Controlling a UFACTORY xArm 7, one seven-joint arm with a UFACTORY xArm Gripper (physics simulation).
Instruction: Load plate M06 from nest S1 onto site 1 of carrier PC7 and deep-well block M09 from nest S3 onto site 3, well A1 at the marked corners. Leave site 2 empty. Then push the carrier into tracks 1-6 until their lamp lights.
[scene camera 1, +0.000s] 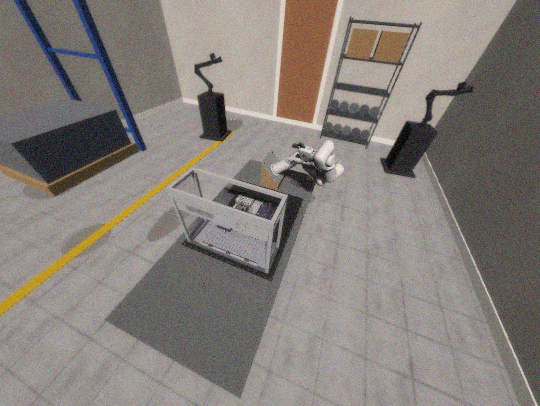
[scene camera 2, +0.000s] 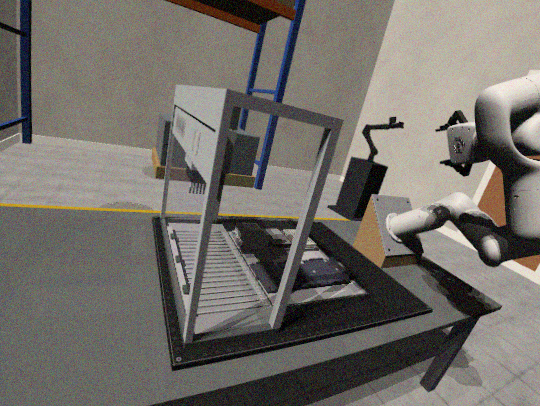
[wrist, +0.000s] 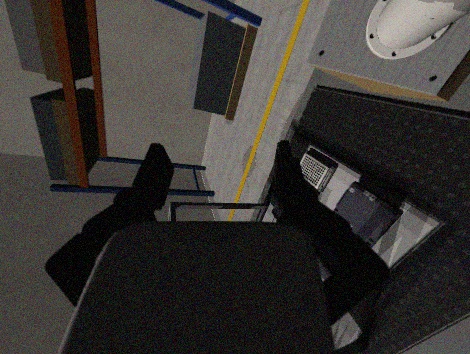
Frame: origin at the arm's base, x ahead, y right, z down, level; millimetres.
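Where they show: gripper, fingertip midpoint: (scene camera 1: 294, 150) (scene camera 2: 442, 145) (wrist: 221, 154); arm's base, link origin: (scene camera 1: 274, 169) (scene camera 2: 395, 227) (wrist: 407, 19).
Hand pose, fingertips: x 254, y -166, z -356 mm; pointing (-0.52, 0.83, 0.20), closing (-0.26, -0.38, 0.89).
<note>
Each offset is from my fingertips to the centre of the thing. "*": to the spot under its first point. Level surfaces: height alone.
My gripper (scene camera 1: 296, 150) (scene camera 2: 441, 145) (wrist: 221, 154) is open and empty, high beside the enclosure and well away from the labware. A white block with a grid of wells {* dx +121, dy +334, dz +467 mm} (scene camera 1: 244, 201) (wrist: 315, 170) stands in the recessed area behind the tracks. A dark blue piece {dx +248, dy +141, dz +476 mm} (scene camera 1: 265, 208) (scene camera 2: 324, 271) (wrist: 367, 210) lies near it. I cannot read labels, so which is M06, M09 or PC7 is unclear. The ribbed track deck (scene camera 1: 230, 241) (scene camera 2: 215, 270) lies inside the enclosure frame. Nest marks, corner marks and the track lamp cannot be made out.
The enclosure's pale frame (scene camera 1: 277, 200) (scene camera 2: 300, 240) rises around the tracks, with a front panel (scene camera 2: 200, 117). A dark base board {dz +490 mm} (scene camera 2: 395, 295) (wrist: 425, 135) surrounds the deck. The arm's slanted mount (scene camera 2: 372, 235) stands behind it. Black pedestals (scene camera 1: 213, 115) (scene camera 1: 410, 147) stand farther off.
</note>
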